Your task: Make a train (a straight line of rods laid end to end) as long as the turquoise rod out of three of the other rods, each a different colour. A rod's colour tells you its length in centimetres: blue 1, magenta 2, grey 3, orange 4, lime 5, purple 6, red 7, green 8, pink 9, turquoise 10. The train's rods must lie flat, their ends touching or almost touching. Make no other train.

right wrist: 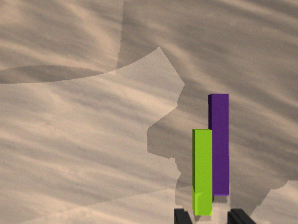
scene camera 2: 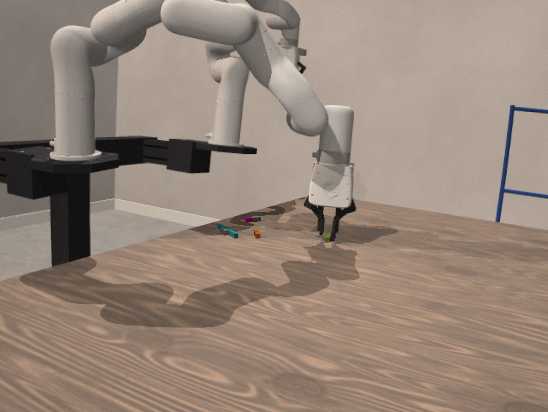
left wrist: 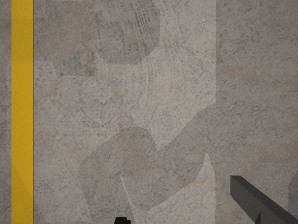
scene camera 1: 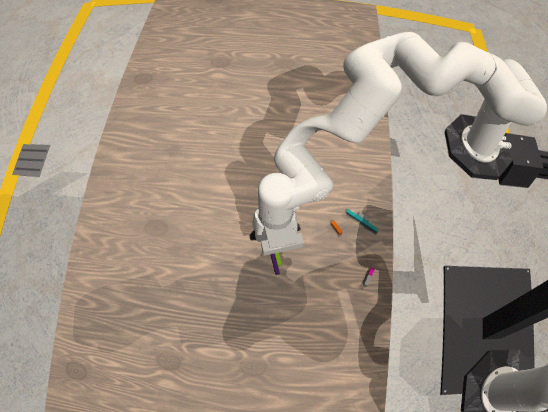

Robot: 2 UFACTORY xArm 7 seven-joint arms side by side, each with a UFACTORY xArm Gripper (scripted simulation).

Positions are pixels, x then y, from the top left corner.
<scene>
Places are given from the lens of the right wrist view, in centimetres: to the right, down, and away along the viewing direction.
lime rod [right wrist: 201, 138]: 3, 2, 16
purple rod [right wrist: 218, 104]: 4, 0, 16
</scene>
